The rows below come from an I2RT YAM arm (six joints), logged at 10 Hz.
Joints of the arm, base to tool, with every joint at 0 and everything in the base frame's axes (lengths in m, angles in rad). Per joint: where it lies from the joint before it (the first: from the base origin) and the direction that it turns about. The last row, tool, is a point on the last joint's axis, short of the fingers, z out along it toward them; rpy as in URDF.
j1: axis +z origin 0 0 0.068
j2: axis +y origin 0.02 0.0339 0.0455
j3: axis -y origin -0.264 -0.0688 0
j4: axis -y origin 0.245 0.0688 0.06
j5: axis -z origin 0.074 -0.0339 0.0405
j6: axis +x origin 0.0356 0 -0.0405
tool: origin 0 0 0 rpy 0 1.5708 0
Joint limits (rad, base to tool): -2.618..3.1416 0..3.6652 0..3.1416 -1.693..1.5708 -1.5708..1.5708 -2.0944..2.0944
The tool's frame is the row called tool.
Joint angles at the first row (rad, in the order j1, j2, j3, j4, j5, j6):
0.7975, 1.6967, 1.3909, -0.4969, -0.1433, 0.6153
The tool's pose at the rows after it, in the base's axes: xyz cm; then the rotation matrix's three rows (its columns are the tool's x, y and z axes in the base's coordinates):
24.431 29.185 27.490; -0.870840 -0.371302 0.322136; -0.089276 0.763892 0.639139; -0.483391 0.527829 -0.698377
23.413 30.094 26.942; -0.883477 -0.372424 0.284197; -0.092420 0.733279 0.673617; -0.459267 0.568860 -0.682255
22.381 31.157 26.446; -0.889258 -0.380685 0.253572; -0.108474 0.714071 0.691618; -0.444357 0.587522 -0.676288
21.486 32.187 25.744; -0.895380 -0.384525 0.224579; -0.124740 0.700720 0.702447; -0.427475 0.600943 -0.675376
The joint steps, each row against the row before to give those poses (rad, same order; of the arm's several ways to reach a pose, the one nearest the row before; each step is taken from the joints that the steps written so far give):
0.0600, -0.0024, -0.0291, 0.0409, -0.0322, 0.0401
0.0332, 0.0007, -0.0270, 0.0454, -0.0286, 0.0419
0.0376, 0.0098, -0.0110, 0.0274, -0.0089, 0.0260
0.0339, 0.0168, -0.0090, 0.0258, -0.0061, 0.0238

